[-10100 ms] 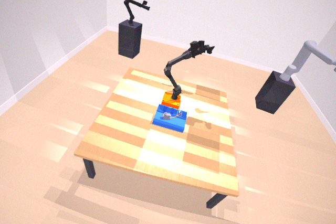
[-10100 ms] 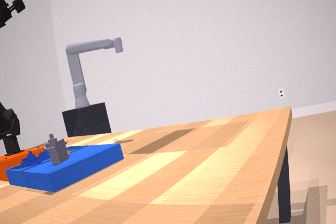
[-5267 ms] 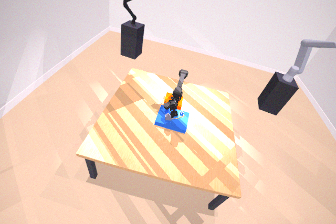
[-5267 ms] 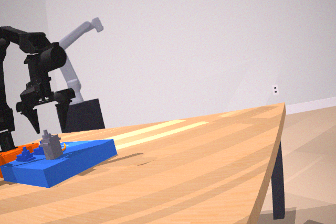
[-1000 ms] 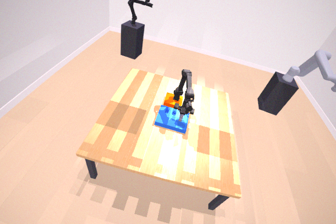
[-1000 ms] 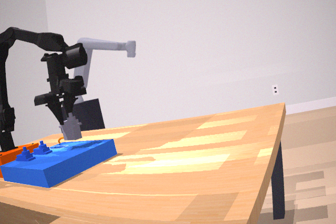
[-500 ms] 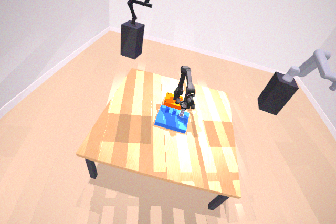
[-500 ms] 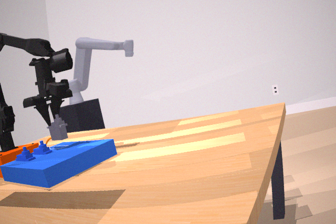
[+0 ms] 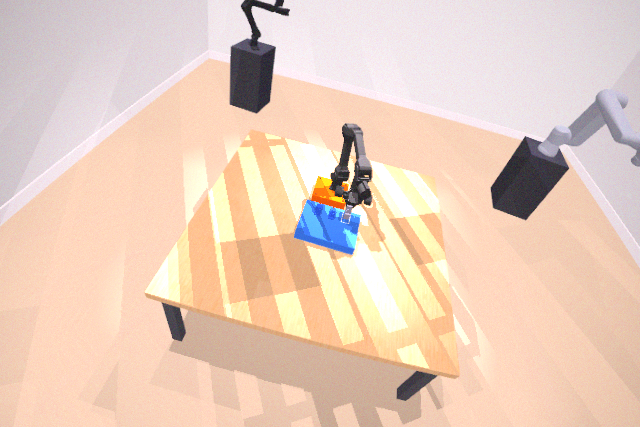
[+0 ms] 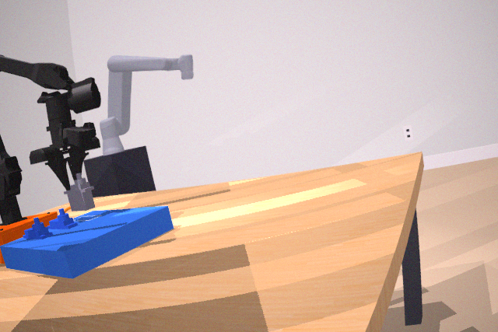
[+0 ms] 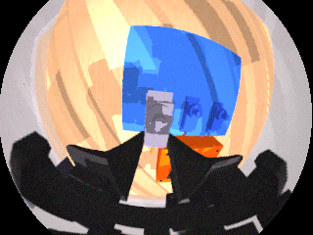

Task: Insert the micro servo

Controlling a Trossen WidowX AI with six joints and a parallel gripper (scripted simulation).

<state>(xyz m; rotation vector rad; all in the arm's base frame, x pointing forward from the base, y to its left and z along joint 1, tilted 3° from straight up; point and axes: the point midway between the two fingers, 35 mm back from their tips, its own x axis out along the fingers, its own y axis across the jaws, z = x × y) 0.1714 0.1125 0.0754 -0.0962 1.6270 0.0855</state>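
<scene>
My gripper tip is 13 cm short of the blue deck, 9 cm above it and 6 cm to the left of it.
</scene>
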